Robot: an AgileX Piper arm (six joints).
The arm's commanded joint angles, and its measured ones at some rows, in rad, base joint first. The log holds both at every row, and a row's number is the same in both.
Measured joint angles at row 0: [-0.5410, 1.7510, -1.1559, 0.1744, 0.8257, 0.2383]
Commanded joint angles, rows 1 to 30: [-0.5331, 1.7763, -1.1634, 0.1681, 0.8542, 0.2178]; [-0.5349, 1.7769, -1.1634, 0.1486, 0.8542, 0.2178]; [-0.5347, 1.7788, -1.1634, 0.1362, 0.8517, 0.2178]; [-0.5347, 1.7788, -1.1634, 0.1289, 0.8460, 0.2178]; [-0.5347, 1.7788, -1.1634, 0.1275, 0.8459, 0.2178]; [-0.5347, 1.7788, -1.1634, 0.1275, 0.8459, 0.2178]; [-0.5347, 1.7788, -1.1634, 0.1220, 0.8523, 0.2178]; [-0.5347, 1.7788, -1.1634, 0.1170, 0.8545, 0.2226]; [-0.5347, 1.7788, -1.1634, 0.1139, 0.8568, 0.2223]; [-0.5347, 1.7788, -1.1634, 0.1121, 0.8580, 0.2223]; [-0.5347, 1.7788, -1.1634, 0.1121, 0.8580, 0.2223]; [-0.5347, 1.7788, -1.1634, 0.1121, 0.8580, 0.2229]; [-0.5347, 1.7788, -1.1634, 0.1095, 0.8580, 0.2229]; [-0.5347, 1.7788, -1.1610, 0.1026, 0.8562, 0.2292]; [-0.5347, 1.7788, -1.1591, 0.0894, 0.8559, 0.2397]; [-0.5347, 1.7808, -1.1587, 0.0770, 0.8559, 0.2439]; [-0.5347, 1.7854, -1.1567, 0.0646, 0.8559, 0.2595]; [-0.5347, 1.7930, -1.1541, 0.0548, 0.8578, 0.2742]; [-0.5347, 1.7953, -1.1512, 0.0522, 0.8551, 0.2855]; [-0.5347, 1.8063, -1.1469, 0.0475, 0.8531, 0.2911]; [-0.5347, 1.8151, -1.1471, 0.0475, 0.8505, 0.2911]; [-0.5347, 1.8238, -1.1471, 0.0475, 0.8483, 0.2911]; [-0.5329, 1.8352, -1.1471, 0.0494, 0.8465, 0.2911]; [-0.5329, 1.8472, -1.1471, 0.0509, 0.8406, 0.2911]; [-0.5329, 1.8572, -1.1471, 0.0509, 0.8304, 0.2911]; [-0.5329, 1.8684, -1.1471, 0.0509, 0.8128, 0.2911]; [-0.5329, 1.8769, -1.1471, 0.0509, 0.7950, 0.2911]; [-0.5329, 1.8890, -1.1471, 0.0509, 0.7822, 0.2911]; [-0.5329, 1.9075, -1.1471, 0.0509, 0.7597, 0.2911]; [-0.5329, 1.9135, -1.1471, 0.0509, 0.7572, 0.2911]
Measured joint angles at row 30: [-0.5359, 1.8860, -1.1540, 0.0621, 0.8007, 0.2860]
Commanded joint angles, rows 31 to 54: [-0.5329, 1.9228, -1.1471, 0.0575, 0.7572, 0.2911]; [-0.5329, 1.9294, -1.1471, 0.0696, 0.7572, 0.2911]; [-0.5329, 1.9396, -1.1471, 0.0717, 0.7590, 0.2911]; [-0.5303, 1.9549, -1.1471, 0.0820, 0.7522, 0.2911]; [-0.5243, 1.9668, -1.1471, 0.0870, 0.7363, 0.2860]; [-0.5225, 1.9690, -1.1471, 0.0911, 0.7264, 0.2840]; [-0.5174, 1.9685, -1.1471, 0.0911, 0.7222, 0.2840]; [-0.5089, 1.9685, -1.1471, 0.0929, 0.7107, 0.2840]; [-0.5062, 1.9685, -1.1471, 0.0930, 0.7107, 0.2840]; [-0.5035, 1.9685, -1.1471, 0.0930, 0.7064, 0.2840]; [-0.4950, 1.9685, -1.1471, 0.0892, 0.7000, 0.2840]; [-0.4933, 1.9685, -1.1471, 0.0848, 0.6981, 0.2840]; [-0.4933, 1.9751, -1.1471, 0.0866, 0.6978, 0.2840]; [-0.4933, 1.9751, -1.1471, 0.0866, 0.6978, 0.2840]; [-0.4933, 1.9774, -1.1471, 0.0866, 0.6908, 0.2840]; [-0.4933, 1.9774, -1.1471, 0.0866, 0.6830, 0.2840]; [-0.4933, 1.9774, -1.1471, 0.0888, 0.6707, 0.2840]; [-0.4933, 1.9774, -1.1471, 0.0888, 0.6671, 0.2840]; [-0.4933, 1.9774, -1.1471, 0.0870, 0.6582, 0.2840]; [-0.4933, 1.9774, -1.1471, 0.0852, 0.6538, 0.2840]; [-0.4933, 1.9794, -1.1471, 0.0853, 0.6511, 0.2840]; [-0.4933, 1.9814, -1.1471, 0.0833, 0.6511, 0.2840]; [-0.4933, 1.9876, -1.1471, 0.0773, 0.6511, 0.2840]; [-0.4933, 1.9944, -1.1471, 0.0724, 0.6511, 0.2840]
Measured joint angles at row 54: [-0.4934, 1.9767, -1.1540, 0.0918, 0.6648, 0.2897]
